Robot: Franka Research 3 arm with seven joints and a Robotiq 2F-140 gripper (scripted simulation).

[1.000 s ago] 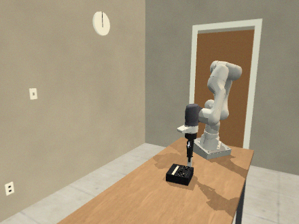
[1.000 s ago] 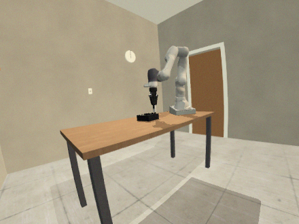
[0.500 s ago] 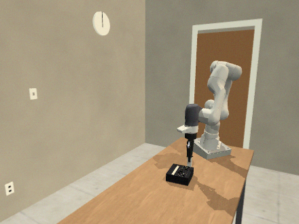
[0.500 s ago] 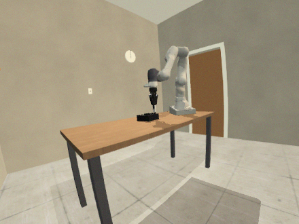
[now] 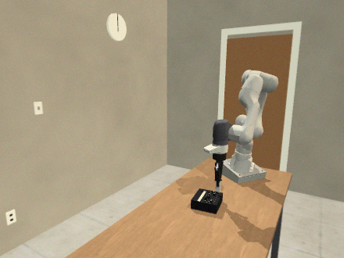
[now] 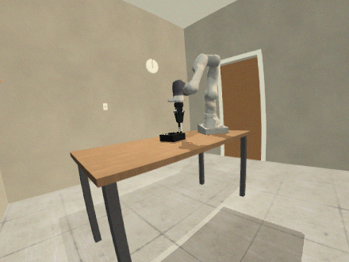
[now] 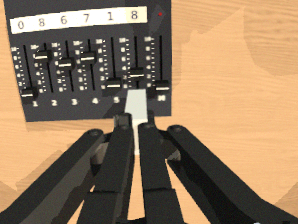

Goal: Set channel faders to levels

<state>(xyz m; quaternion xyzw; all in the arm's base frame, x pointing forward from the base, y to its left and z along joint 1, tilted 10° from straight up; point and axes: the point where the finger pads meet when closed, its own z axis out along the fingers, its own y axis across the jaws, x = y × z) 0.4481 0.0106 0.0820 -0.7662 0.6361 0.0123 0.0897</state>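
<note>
My gripper is now 2 cm past the master fader cap, 2 cm to the left of it and 4 cm above it.
</note>
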